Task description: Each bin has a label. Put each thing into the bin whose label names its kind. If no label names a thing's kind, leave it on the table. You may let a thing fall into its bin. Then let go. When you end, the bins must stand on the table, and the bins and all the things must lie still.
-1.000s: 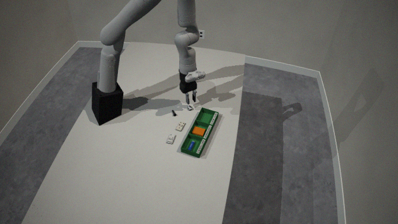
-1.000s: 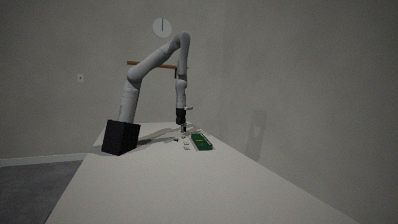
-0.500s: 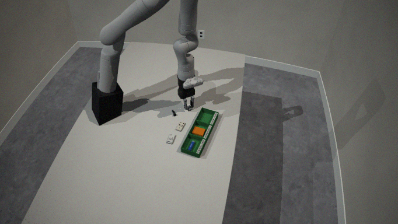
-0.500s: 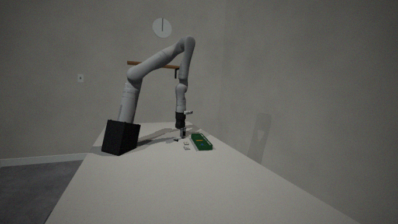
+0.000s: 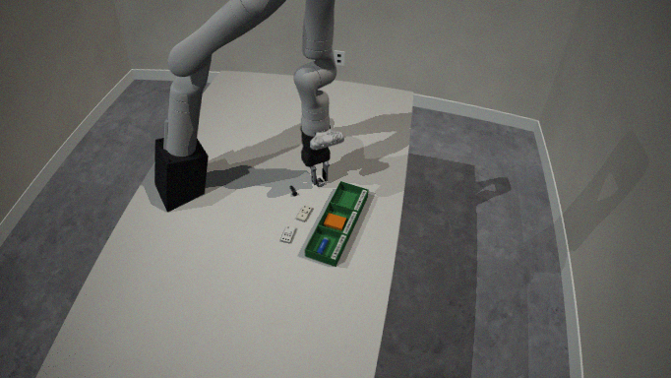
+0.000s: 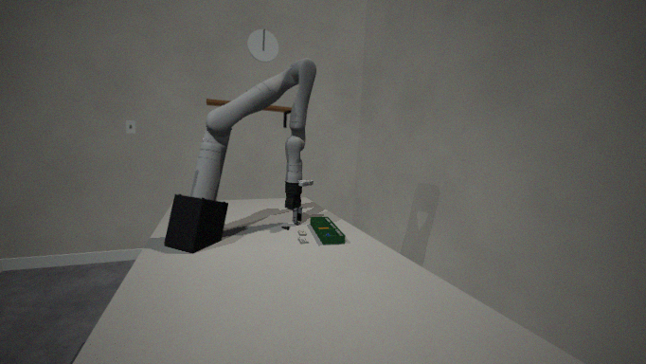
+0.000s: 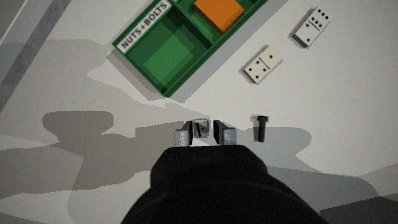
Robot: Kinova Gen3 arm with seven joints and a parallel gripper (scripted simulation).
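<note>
Now: the grey piece 20 mm below my hand. From my hand the other things lie so: black bolt 70 mm behind, 50 mm to the right, 30 mm below; green three-part bin 140 mm to the right, 80 mm ahead, 20 mm below; orange flat block 140 mm to the right, 70 mm ahead, 20 mm below.
</note>
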